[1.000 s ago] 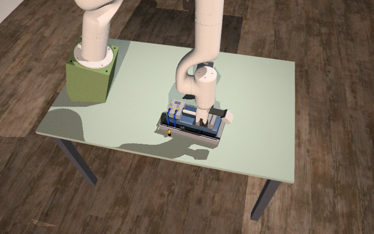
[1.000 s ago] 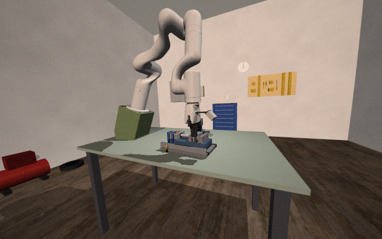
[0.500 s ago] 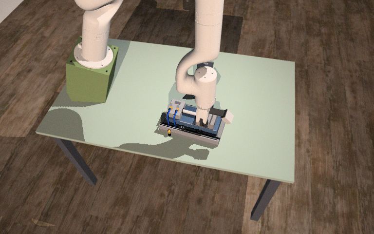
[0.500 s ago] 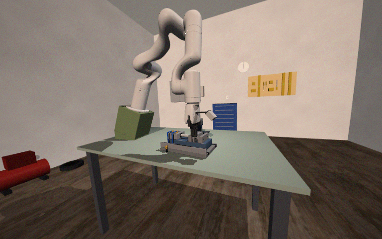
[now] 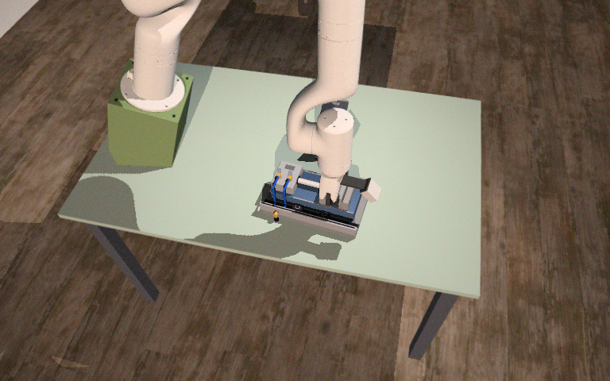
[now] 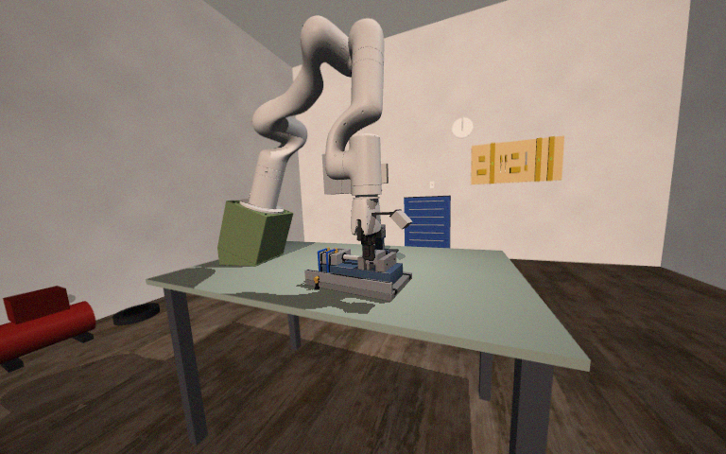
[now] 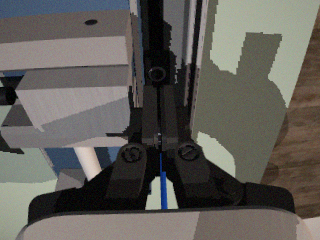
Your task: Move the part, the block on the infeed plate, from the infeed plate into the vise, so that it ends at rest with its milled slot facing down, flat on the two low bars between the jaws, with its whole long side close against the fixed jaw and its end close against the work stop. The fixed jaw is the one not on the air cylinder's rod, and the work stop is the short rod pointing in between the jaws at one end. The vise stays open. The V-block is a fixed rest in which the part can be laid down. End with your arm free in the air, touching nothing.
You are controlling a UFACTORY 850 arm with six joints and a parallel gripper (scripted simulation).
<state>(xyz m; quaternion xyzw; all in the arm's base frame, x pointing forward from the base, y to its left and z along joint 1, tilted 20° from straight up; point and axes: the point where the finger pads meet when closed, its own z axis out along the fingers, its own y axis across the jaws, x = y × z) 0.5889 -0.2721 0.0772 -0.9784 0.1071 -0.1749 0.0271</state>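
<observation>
The part is 1 cm ahead of my hand, 4 cm to the left of it and 3 cm below it. The rest, counted from my hand: fixed jaw (4 cm ahead, 6 cm to the left, 4 cm below); moving jaw (2 cm behind, 7 cm to the left, 4 cm below); dark rail (7 cm behind, 1 cm to the right, 9 cm below).
</observation>
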